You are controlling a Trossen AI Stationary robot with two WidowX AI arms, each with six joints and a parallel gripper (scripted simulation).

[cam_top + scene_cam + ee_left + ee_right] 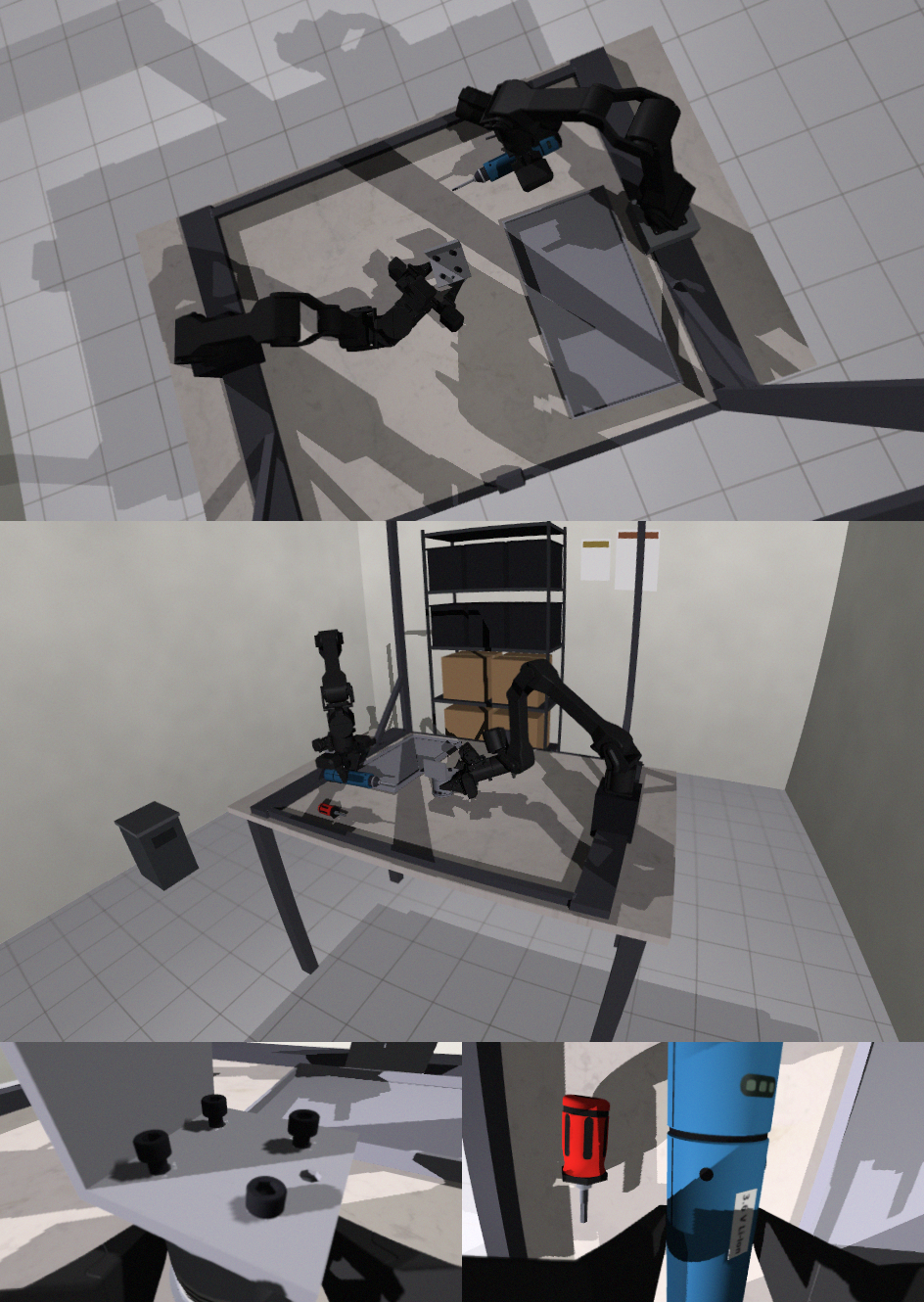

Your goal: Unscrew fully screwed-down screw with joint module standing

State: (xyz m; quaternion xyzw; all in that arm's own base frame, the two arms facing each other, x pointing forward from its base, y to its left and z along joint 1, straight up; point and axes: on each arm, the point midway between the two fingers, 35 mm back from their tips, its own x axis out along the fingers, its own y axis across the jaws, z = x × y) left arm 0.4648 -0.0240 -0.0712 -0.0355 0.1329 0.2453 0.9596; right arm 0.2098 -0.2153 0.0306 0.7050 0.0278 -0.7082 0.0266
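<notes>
The screw is 1 cm to the right of my left hand and 3 cm above it. The rest, counted from my left hand: grey bracket (1 cm ahead, 2 cm to the right, 3 cm above); then bit (16 cm ahead, 9 cm to the right, 4 cm above); then joint module (1 cm ahead, 2 cm to the right, 1 cm below).
</notes>
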